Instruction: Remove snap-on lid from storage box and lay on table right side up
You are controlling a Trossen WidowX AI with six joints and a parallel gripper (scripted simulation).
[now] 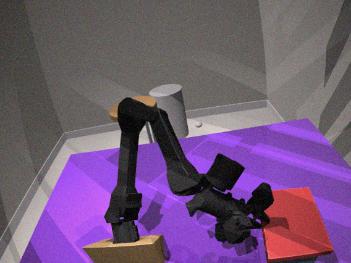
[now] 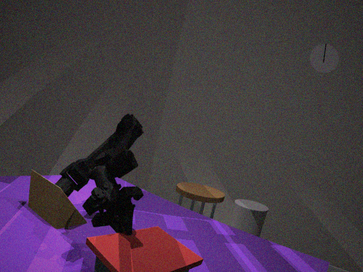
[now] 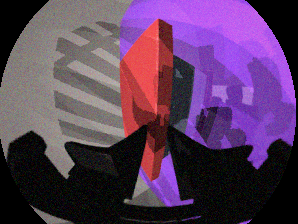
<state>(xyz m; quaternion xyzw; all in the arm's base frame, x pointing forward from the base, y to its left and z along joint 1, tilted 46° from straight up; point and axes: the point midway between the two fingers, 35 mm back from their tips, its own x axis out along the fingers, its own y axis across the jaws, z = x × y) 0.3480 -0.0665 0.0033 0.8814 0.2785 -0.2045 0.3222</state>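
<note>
My gripper tip is now 80 mm short of the red lid and 10 mm to the left of it. Also, from my gripper tip: storage box 70 mm ahead, 60 mm below, 10 mm to the right.
</note>
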